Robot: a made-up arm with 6 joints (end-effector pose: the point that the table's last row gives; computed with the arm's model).
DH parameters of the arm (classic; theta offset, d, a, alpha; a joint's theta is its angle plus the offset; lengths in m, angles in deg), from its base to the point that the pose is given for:
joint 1: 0 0.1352 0 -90
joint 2: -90 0 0.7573 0
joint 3: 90 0.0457 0 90
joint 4: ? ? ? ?
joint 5: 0 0 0 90
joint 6: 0 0.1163 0 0
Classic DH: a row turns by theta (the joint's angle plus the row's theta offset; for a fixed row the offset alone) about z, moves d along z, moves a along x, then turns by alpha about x.
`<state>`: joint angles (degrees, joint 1 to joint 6).
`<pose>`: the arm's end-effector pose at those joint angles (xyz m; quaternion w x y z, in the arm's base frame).
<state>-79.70 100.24 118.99 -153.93 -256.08 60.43</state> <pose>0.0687 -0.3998 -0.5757 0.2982 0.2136 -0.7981 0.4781</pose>
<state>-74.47 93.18 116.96 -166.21 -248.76 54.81</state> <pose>0.1590 -0.4979 -0.5193 0.2218 0.2872 -0.6987 0.6166</pose>
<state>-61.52 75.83 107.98 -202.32 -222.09 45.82</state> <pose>0.4315 -0.6375 -0.2858 0.0577 -0.2778 0.2706 -0.9199</pose>
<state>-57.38 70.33 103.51 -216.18 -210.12 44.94</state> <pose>0.5112 -0.6501 -0.1900 0.1926 -0.1990 0.0931 -0.9564</pose>
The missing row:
joint 4: 0 0.6892 0 -90
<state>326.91 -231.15 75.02 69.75 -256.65 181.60</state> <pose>0.3225 -0.0289 -0.9297 0.5513 -0.2170 0.5284 0.6081</pose>
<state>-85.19 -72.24 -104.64 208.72 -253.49 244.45</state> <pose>-0.0631 0.6563 -0.2943 0.7113 0.6170 0.0193 -0.3362</pose>
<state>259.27 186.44 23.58 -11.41 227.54 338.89</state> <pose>0.1207 0.3004 -1.1882 0.4629 0.3874 0.4884 -0.6302</pose>
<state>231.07 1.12 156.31 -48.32 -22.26 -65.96</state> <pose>-0.1573 -0.3199 0.1678 0.0462 -0.0915 -0.9331 0.3448</pose>
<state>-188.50 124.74 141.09 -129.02 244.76 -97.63</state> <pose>0.0014 -0.1290 -0.2768 0.4460 0.4124 0.1745 -0.7750</pose>
